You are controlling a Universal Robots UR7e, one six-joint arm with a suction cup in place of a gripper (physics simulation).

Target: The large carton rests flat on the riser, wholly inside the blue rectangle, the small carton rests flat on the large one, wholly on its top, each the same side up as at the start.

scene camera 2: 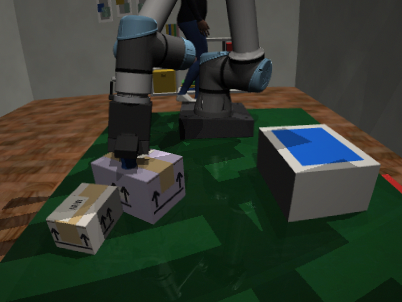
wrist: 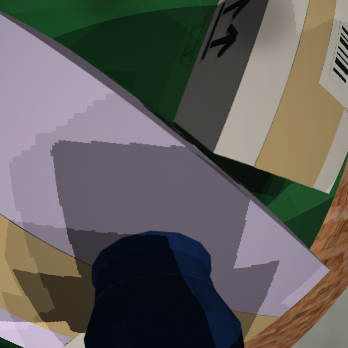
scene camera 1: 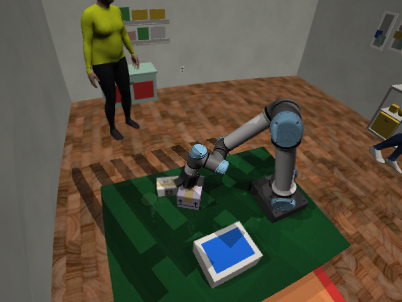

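The large lilac carton (scene camera 1: 189, 201) (scene camera 2: 166, 197) (wrist: 145, 185) stands upright on the green table top, arrows pointing up. My suction cup (scene camera 1: 190, 186) (scene camera 2: 128, 163) (wrist: 151, 245) is down on its top face, near the back edge in the scene camera 2 view, and covers part of that face. The small white carton (scene camera 1: 164, 187) (scene camera 2: 82, 205) (wrist: 285, 110) stands upright close beside it, very near one lower side. The white riser (scene camera 1: 202, 257) (scene camera 2: 335, 192) stands apart, with the blue rectangle (scene camera 1: 225, 252) (scene camera 2: 320, 145) on its top and no carton on it.
The robot's base (scene camera 1: 277, 202) (scene camera 2: 215, 127) stands at the far side of the green table top (scene camera 1: 145, 260) (scene camera 2: 200, 270). A person in a yellow top (scene camera 1: 105, 42) stands on the floor beyond the table. Shelves are farther back.
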